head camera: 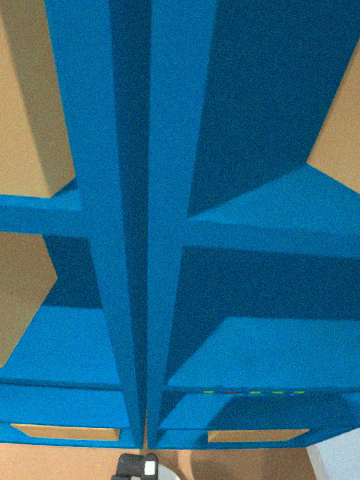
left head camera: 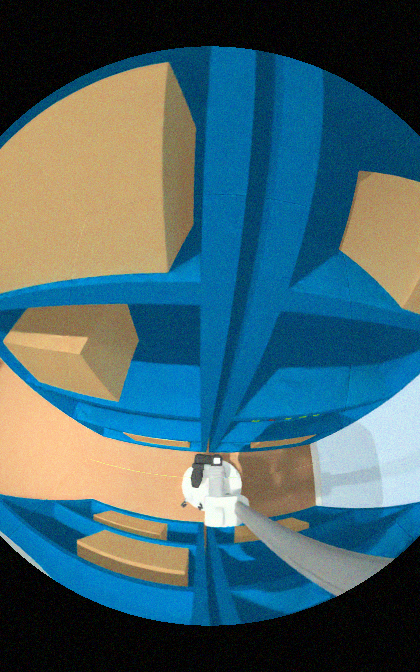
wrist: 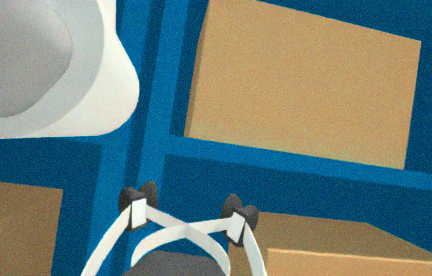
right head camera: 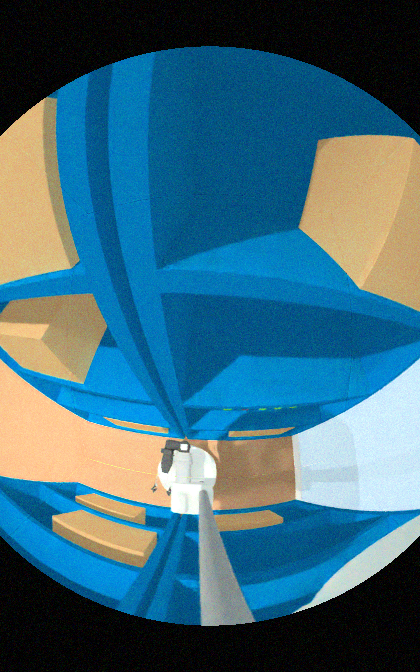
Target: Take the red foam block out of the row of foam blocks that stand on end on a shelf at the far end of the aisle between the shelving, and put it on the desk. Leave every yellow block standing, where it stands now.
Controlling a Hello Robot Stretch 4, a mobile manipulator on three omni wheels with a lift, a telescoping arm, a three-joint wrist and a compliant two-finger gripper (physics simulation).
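Places are measured from the robot's base along level axes (x back, y left, z down), in millimetres.
Where they show: gripper, between the fingertips: (wrist: 190,203).
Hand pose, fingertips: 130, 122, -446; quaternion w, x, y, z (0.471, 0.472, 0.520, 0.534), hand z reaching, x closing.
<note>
Each offset is from my fingertips to the top centre of the thing, as dx, dy, dz.
The red foam block {-548, -454, -149} (head camera: 231,392) (left head camera: 271,420) (right head camera: 245,409) shows as a thin sliver behind a shelf edge, second from the left in the row. One yellow block {-549, -351, -149} (head camera: 208,392) (left head camera: 255,421) (right head camera: 227,409) is left of it, and several more yellow blocks, the nearest of them a yellow block {-547, -561, -149} (head camera: 255,392) (left head camera: 288,418) (right head camera: 262,409), are to its right. Most of each block is hidden, and none shows in the wrist view. My gripper (wrist: 190,203) (left head camera: 192,505) (right head camera: 161,489) is open and empty, out in the aisle, apart from the blocks. The desk does not show.
Blue shelving uprights (head camera: 167,190) (left head camera: 227,150) (right head camera: 129,150) (wrist: 167,75) stand close in front. Large cardboard boxes (left head camera: 90,190) (right head camera: 355,200) (wrist: 305,85) sit on the shelves. More shelving with a long cardboard box (left head camera: 135,560) (right head camera: 105,537) stands behind the robot. A pale wall (left head camera: 365,465) (right head camera: 330,460) is to the right.
</note>
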